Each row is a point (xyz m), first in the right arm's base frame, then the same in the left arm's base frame.
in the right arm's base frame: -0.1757 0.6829 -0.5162
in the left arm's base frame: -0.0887 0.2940 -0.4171
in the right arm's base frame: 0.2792 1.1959 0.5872
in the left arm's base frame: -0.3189 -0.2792 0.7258
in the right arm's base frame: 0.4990 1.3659 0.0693
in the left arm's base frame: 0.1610 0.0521 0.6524
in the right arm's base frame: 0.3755 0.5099 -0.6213
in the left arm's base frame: 0.4189 -0.0012 -0.4226
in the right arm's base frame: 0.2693 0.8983 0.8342
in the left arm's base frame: -0.4772 -0.6176 0.6251
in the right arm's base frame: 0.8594 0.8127 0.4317
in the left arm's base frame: 0.2336 -0.6891 0.5402
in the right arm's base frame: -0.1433 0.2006 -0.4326
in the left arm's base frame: -0.1264 -0.0783 -0.7343
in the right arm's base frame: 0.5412 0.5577 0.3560
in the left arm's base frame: 0.0049 -0.6580 0.1956
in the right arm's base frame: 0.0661 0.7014 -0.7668
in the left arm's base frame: 0.2529 0.3521 -0.4565
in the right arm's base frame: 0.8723 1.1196 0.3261
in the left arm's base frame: 0.3148 -0.4347 0.7251
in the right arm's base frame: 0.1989 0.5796 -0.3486
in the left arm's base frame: 0.1217 -0.0472 -0.2812
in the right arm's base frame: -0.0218 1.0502 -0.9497
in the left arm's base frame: 0.2962 0.7274 -0.3146
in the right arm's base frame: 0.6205 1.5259 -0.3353
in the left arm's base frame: 0.4954 0.3510 0.5992
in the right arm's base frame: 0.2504 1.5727 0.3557
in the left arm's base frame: -0.1984 0.1172 0.8830
